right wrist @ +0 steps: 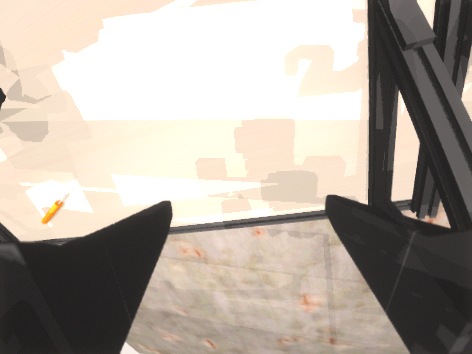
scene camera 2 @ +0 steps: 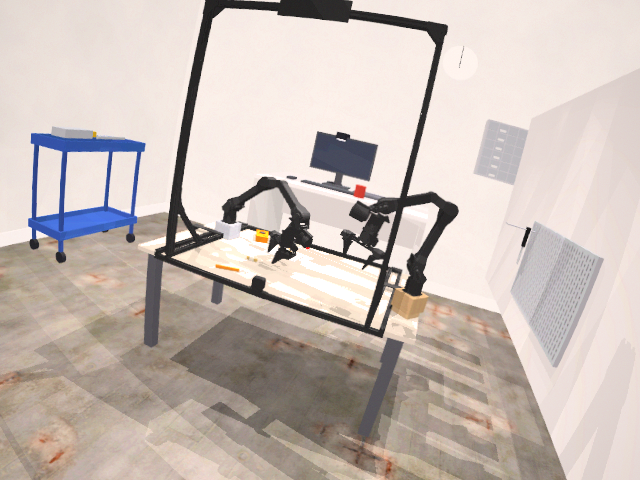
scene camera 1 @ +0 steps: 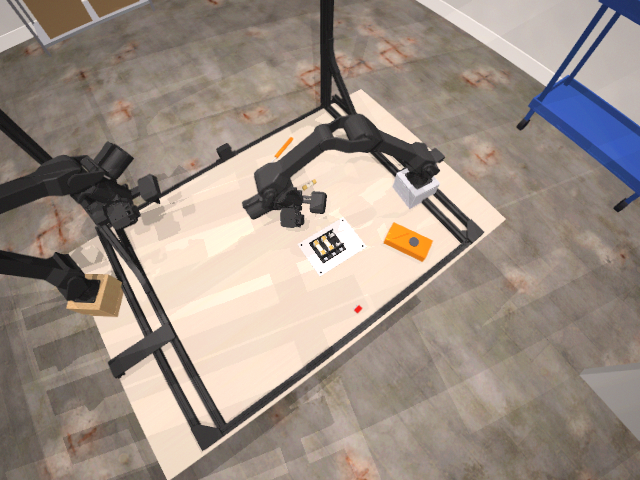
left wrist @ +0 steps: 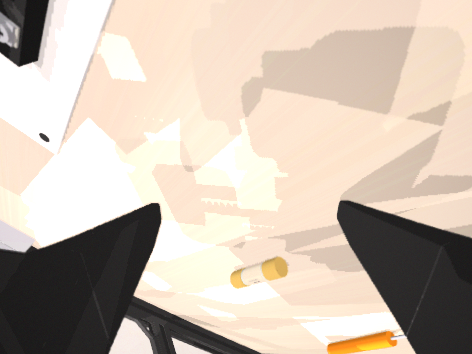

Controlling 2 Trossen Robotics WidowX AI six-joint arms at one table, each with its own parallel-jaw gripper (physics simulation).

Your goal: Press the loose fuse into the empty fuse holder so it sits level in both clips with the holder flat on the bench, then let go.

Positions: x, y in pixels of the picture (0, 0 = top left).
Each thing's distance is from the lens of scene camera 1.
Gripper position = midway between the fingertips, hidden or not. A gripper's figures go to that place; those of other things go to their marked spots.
my left gripper [scene camera 1: 305, 205]: 1.04 m
my right gripper [scene camera 1: 145, 209]: 0.99 m
